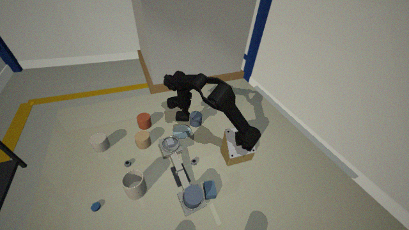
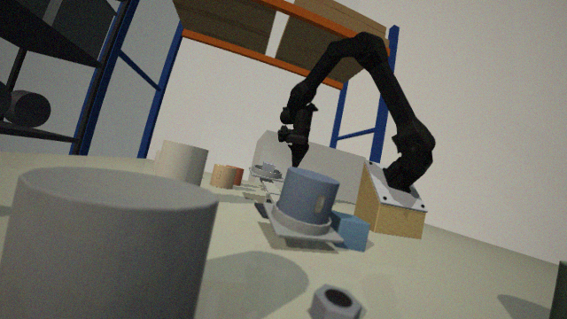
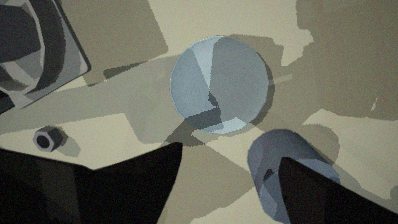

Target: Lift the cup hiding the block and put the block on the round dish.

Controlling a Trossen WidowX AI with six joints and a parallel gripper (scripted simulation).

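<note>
My gripper tip is now 14 cm to the right of the grey block, 9 cm short of it and 3 cm above it. From my gripper tip the other things lie so: round pale-blue dish 11 cm below, 2 cm ahead; then tan cylinder 23 cm ahead, 8 cm below, 6 cm to the left; then orange cylinder 20 cm ahead, 10 cm to the right, 8 cm below.
</note>
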